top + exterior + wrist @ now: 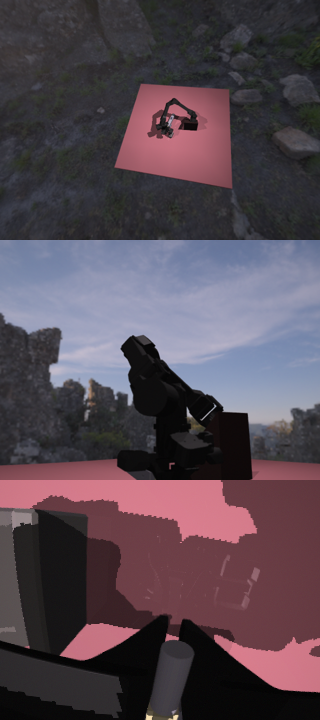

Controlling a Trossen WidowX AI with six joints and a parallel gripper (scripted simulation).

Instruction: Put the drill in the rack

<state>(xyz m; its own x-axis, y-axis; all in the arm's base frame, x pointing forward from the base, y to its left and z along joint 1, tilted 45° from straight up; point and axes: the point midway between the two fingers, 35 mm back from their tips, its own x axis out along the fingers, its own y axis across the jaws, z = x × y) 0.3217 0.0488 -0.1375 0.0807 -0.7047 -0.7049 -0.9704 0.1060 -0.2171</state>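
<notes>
The drill lies 50 mm to the right of my gripper tip, 40 mm above it and 10 mm behind it. Round my gripper tip: small dark key (170 mm to the right, 40 mm behind, 40 mm above); then grey block (150 mm to the right, 40 mm behind, 30 mm above); then dark rack (70 mm behind, 30 mm to the left, 10 mm above).
</notes>
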